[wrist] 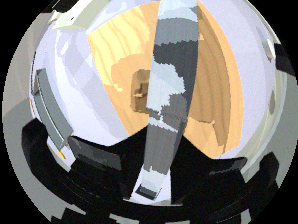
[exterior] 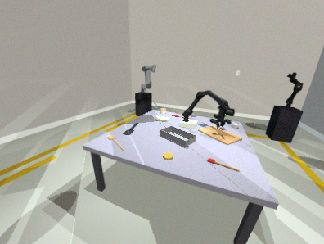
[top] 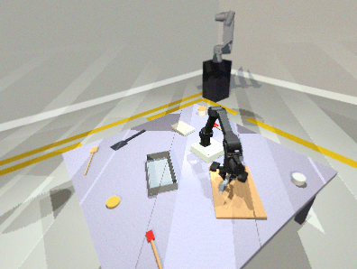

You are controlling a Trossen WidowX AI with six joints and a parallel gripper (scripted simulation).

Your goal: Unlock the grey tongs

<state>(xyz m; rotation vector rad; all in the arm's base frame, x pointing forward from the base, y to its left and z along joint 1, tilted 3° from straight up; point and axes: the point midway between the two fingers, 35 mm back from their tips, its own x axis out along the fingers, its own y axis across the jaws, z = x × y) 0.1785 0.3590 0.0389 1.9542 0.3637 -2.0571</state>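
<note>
Right now the wooden board is 4 cm behind my gripper tip, 1 cm to the left of it and 6 cm below it. Round my gripper tip: yellow disc: 52 cm ahead, 34 cm to the right, 6 cm below; then white puck: 37 cm behind, 20 cm to the left, 5 cm below; then roasting tin: 20 cm ahead, 36 cm to the right, 5 cm below.
</note>
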